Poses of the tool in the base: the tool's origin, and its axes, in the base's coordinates. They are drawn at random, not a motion.
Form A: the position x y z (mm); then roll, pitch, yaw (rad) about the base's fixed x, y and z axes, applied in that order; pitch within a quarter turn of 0, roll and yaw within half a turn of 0.
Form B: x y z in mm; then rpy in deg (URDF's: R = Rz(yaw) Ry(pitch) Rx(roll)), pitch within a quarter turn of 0, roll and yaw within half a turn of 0. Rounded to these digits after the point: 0 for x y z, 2 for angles.
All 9 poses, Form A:
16 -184 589 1.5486 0.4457 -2.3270
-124 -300 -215 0.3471 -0.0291 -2.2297
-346 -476 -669 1.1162 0.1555 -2.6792
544 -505 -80 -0.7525 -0.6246 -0.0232
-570 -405 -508 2.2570 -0.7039 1.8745
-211 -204 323 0.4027 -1.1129 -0.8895
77 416 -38 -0.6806 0.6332 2.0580
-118 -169 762 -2.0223 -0.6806 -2.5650
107 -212 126 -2.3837 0.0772 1.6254
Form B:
16 -184 589 88.73 25.54 -133.33
-124 -300 -215 19.89 -1.67 -127.75
-346 -476 -669 63.95 8.91 -153.51
544 -505 -80 -43.12 -35.79 -1.33
-570 -405 -508 129.32 -40.33 107.40
-211 -204 323 23.07 -63.76 -50.96
77 416 -38 -39.00 36.28 117.91
-118 -169 762 -115.87 -39.00 -146.96
107 -212 126 -136.58 4.42 93.13

